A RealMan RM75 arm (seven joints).
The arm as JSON. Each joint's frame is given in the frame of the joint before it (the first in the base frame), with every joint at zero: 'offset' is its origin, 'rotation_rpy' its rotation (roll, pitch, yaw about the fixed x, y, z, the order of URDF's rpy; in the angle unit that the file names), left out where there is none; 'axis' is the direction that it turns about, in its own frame. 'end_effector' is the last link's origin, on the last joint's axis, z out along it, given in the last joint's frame.
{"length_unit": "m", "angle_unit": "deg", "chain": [
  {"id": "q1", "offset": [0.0, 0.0, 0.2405], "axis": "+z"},
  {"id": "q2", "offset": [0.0, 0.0, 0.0], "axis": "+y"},
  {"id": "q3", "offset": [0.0, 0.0, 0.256], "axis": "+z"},
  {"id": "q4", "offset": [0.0, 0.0, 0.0], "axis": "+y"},
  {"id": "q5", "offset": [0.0, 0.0, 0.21], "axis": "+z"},
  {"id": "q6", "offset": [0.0, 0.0, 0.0], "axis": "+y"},
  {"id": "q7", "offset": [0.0, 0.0, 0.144], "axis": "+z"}
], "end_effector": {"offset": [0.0, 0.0, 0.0]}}
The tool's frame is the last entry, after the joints.
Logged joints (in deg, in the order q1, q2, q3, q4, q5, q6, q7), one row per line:
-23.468, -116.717, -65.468, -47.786, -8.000, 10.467, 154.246
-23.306, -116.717, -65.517, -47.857, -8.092, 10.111, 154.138
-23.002, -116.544, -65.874, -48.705, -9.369, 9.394, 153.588
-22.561, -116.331, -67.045, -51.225, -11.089, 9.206, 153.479
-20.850, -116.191, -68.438, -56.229, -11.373, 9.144, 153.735
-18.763, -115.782, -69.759, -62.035, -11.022, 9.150, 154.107
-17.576, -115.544, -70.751, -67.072, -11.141, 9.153, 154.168
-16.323, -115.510, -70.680, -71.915, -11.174, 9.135, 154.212
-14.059, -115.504, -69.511, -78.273, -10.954, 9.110, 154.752
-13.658, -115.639, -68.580, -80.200, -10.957, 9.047, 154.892
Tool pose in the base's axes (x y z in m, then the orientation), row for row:
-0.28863, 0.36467, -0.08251, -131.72, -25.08, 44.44
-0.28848, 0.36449, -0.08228, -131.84, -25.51, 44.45
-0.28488, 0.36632, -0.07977, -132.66, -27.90, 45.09
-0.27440, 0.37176, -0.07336, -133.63, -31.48, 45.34
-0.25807, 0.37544, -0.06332, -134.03, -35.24, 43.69
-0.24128, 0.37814, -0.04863, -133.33, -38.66, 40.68
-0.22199, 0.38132, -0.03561, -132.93, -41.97, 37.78
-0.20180, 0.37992, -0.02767, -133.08, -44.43, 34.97
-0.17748, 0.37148, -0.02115, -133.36, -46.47, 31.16
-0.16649, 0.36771, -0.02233, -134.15, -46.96, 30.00
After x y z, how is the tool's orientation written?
As angles about the fixed x, y, z axes (roll, pitch, yaw), in degrees.
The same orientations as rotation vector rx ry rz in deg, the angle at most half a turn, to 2 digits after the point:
-112.34, -59.51, -4.61
-112.22, -59.67, -5.12
-111.32, -61.09, -7.74
-110.04, -62.39, -11.93
-109.19, -61.82, -17.03
-108.34, -59.92, -21.91
-107.74, -58.19, -26.80
-108.07, -56.34, -31.10
-109.32, -53.47, -35.63
-110.40, -52.45, -37.28

